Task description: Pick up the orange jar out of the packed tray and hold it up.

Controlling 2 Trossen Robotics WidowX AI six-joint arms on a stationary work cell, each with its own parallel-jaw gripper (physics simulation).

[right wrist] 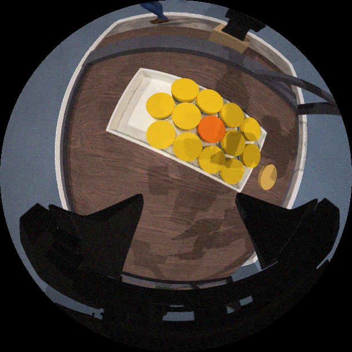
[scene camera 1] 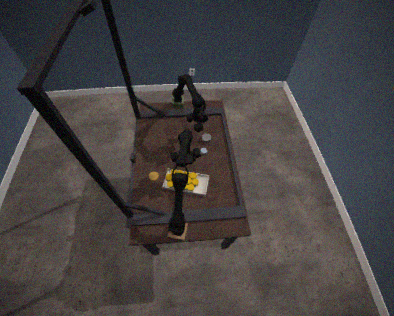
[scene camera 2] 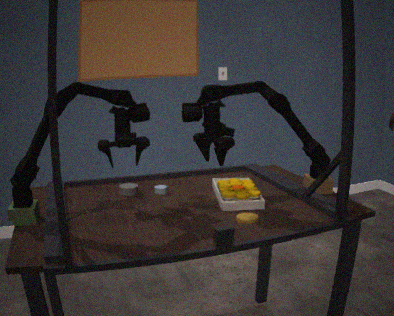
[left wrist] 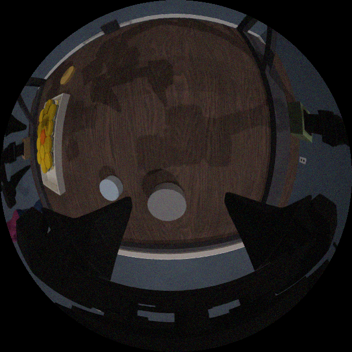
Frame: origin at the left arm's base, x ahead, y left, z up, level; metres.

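Seen in the pictures: left gripper, fingertip midpoint: [scene camera 2: 124,166]; right gripper, fingertip midpoint: [scene camera 2: 214,163]; left arm's base, origin of the base link: [scene camera 1: 178,99] [scene camera 2: 23,204]; right arm's base, origin of the base link: [scene camera 1: 178,229].
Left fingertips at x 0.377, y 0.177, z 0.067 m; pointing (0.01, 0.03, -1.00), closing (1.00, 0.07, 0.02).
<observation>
Offsets run from my left fingertips to a thing's top centre.
The orange jar @(dx +0.399, dy -0.105, dz -0.077 m) [scene camera 2: 237,187] [left wrist: 43,137] [right wrist: 211,129] stands in the middle row of the white tray @(dx +0.405, dy -0.077, dz -0.093 m) [scene camera 1: 202,185] [scene camera 2: 242,205] [left wrist: 60,140] [right wrist: 142,107], with yellow-topped jars close around it. In scene camera 1 the right arm covers part of the tray, and the orange jar cannot be made out. My right gripper [scene camera 2: 215,162] [right wrist: 191,198] is open and empty, high above the table. In scene camera 2 it is up and to the left of the tray. My left gripper [scene camera 2: 124,165] [left wrist: 178,200] is open and empty, above the table's left part in scene camera 2.
A flat yellow disc @(dx +0.360, dy -0.311, dz -0.113 m) [scene camera 1: 153,176] [scene camera 2: 247,217] [left wrist: 67,75] [right wrist: 267,177] lies near the tray. A grey cylinder @(dx +0.016, dy +0.071, dz -0.095 m) [scene camera 1: 206,137] [scene camera 2: 128,189] [left wrist: 167,202] and a smaller pale blue one @(dx +0.140, dy +0.048, dz -0.101 m) [scene camera 1: 203,150] [scene camera 2: 160,189] [left wrist: 111,188] stand apart from the tray. Dark frame posts rise at the table's sides.
</observation>
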